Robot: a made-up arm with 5 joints. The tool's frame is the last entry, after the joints. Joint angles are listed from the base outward. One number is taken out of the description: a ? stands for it. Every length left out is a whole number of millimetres.
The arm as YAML. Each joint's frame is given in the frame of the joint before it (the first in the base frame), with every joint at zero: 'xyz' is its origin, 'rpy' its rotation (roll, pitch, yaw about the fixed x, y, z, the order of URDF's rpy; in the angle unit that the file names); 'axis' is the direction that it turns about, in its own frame. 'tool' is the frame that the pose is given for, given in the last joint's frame.
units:
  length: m
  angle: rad
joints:
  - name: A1
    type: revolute
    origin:
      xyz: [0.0, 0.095, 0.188]
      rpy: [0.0, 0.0, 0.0]
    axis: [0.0, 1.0, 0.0]
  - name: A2
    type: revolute
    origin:
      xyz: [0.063, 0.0, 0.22]
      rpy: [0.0, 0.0, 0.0]
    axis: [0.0, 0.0, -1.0]
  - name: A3
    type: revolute
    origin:
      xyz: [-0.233, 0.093, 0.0]
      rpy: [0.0, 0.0, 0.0]
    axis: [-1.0, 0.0, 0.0]
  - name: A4
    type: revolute
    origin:
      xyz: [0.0, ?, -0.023]
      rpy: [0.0, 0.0, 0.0]
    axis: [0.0, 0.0, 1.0]
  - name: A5
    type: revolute
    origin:
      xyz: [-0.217, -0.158, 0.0]
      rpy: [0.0, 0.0, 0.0]
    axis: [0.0, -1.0, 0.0]
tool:
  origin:
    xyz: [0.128, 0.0, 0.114]
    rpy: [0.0, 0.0, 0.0]
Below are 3 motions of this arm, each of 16 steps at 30 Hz.
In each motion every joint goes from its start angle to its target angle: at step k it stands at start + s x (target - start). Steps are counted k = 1, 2, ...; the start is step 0. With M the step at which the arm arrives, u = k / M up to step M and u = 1 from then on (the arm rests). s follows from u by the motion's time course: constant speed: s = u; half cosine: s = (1 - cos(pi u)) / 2; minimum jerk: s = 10 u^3 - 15 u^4 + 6 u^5.
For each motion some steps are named. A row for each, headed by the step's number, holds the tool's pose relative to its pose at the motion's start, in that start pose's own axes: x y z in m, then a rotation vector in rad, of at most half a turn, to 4 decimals.
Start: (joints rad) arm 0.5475 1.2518 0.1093 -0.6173 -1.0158
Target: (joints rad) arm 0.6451 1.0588 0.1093 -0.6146 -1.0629
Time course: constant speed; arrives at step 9
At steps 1, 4, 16:
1: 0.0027 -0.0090 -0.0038 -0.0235 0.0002 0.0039
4: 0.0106 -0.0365 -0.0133 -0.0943 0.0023 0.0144
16: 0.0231 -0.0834 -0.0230 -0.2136 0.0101 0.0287

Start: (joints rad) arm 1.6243 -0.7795 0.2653 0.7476 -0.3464
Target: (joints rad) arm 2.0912 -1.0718 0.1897 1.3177 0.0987
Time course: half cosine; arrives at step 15
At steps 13, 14, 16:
13: -0.0813 -0.1682 0.0971 0.2937 -0.6581 0.9271
14: -0.0831 -0.1751 0.0988 0.3090 -0.6842 0.9555
16: -0.0837 -0.1774 0.0993 0.3143 -0.6930 0.9651

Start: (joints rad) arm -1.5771 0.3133 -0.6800 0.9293 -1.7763
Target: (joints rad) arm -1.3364 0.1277 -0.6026 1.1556 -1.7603
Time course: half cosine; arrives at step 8
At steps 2, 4, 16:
2: -0.0012 -0.0046 0.0007 -0.0372 0.0406 0.0152
4: -0.0036 -0.0147 0.0034 -0.1295 0.1328 0.0604
16: -0.0061 -0.0266 0.0090 -0.2650 0.2474 0.1442

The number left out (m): 0.341
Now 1 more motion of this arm.
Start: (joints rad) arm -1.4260 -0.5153 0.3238 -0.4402 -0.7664
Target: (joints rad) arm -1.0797 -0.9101 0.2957 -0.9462 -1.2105
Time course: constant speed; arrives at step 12
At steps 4, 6, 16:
4: -0.0181 -0.0620 -0.0131 0.0352 0.2280 0.0191
6: -0.0266 -0.0941 -0.0176 0.0528 0.3448 0.0300
16: -0.0495 -0.1919 -0.0227 0.1045 0.7062 0.0667

